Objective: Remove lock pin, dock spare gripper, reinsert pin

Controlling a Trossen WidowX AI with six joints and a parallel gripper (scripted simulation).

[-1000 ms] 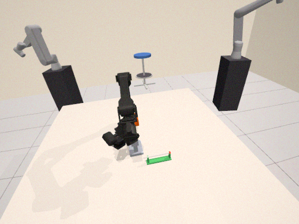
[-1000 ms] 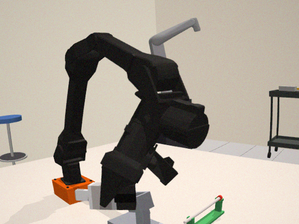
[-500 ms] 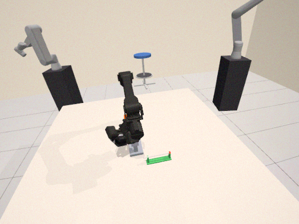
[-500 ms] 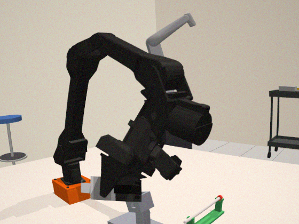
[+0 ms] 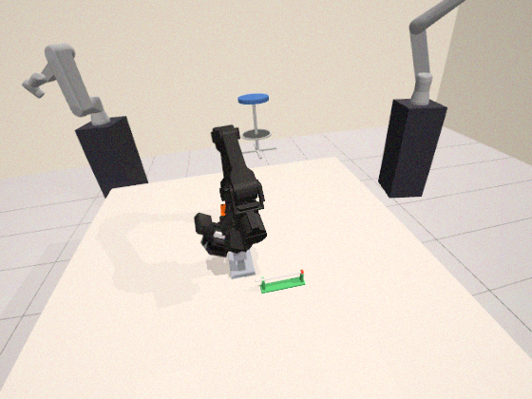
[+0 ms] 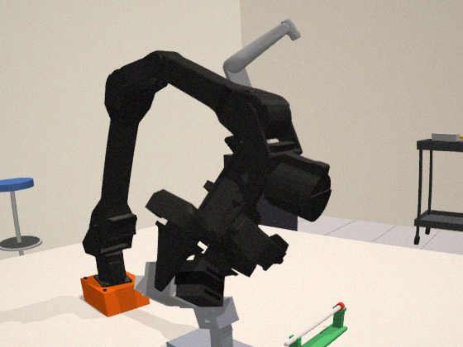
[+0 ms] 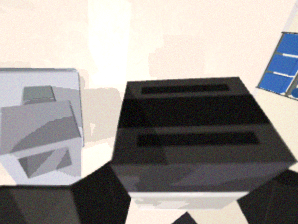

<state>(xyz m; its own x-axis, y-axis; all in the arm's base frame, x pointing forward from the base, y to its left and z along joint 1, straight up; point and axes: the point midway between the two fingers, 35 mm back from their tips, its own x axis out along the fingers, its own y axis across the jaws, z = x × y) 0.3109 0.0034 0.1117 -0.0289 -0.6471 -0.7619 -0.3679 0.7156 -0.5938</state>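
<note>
Now: the grey mount 90 mm below my gripper tip, 80 mm to the left of it and 40 mm behind it. Also, from my gripper tip: green cradle (210 mm to the left, 110 mm below, 50 mm ahead); spare gripper (10 mm to the left, 10 mm above).
</note>
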